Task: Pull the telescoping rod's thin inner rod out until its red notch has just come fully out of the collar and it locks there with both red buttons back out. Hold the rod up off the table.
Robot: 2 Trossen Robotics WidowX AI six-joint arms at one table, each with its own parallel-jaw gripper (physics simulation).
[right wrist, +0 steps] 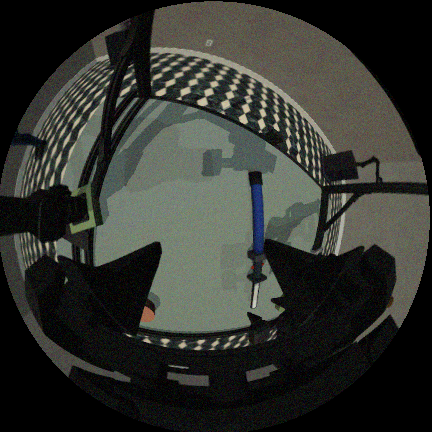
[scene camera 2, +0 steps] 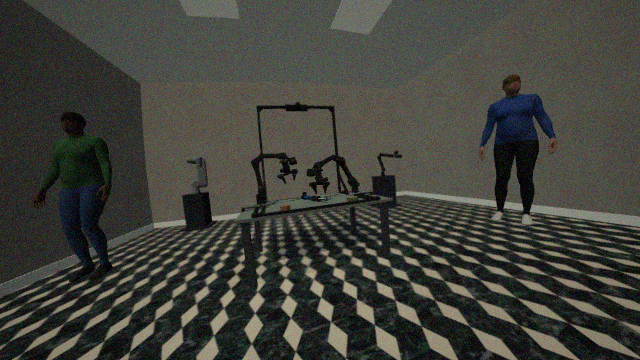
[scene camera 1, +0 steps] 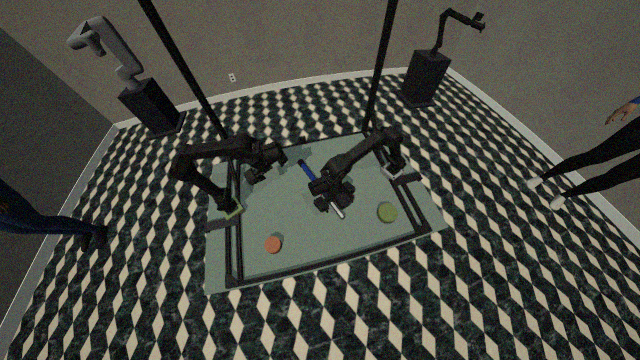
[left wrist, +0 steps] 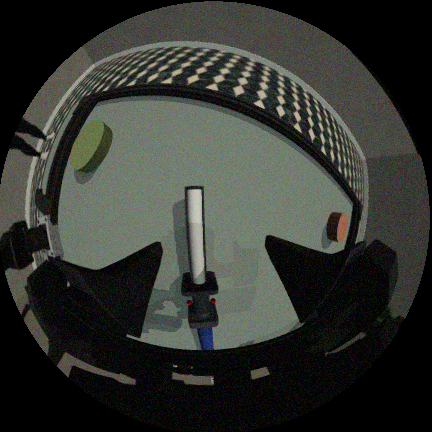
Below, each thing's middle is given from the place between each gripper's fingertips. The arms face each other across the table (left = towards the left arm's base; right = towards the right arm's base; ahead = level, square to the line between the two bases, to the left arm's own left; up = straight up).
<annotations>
Now: right hand 20 cm to the right of the telescoping rod (left wrist: pixel 202 315), 17 cm above it and 3 cm short of it. Also, from my right hand: thin inner rod (left wrist: pixel 193 195): 21 cm to the left, 17 cm below, 4 cm ahead.
Right now the thin inner rod is 150 mm behind my left hand, 30 mm to the right of it and 60 mm below it. Round my left hand: telescoping rod (160 mm behind, 40 mm to the right, 60 mm below).
</annotations>
